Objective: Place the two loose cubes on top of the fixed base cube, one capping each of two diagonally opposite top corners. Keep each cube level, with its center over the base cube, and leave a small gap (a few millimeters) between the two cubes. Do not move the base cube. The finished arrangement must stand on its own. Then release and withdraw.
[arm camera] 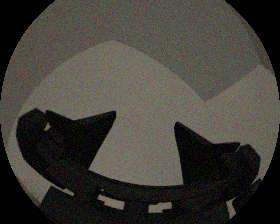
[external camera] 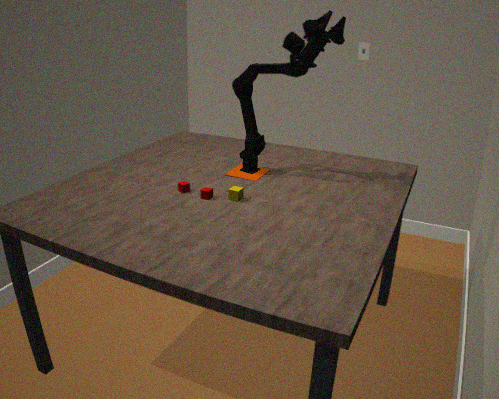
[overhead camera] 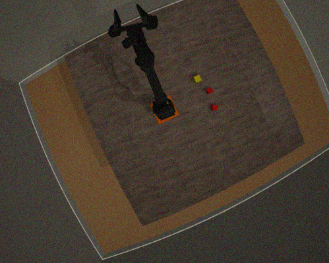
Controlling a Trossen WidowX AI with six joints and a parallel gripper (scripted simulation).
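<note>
My gripper tip is now 640 mm above the red cube, 420 mm to the left of it and 350 mm short of it. Also, from my gripper tip: yellow cube 630 mm below, 290 mm ahead, 220 mm to the right.
</note>
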